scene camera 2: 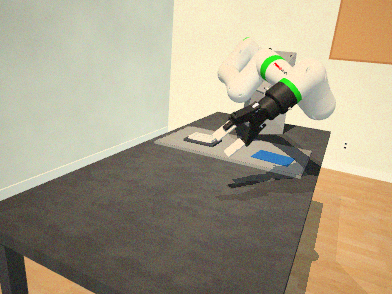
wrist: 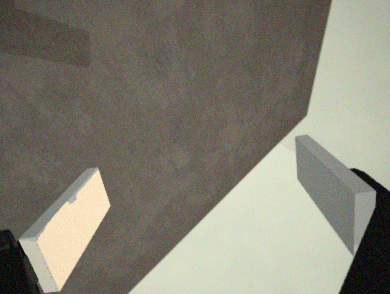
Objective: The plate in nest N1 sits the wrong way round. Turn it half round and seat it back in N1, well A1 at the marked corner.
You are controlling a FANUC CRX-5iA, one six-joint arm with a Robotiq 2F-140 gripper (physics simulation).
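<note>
The white plate [scene camera 2: 201, 136] lies flat in a dark nest [scene camera 2: 197, 142] on the left part of the grey board, in the scene view. The marked corner and well A1 are too small to make out. My gripper [scene camera 2: 222, 145] [wrist: 197, 173] is open, with nothing between its fingers. It is tilted, its fingers pointing down and to the left in the scene view. One pale fingertip overlaps the right end of the plate and nest there; its height above them is hard to tell. The plate and nest do not show in the wrist view.
The grey board [scene camera 2: 167, 140] lies on the dark table [scene camera 2: 150, 200] [wrist: 200, 90]. A flat blue rectangle [scene camera 2: 272, 158] is on the board's right part. The arm's base stands behind the board. The table's edge and a pale wall show in the wrist view.
</note>
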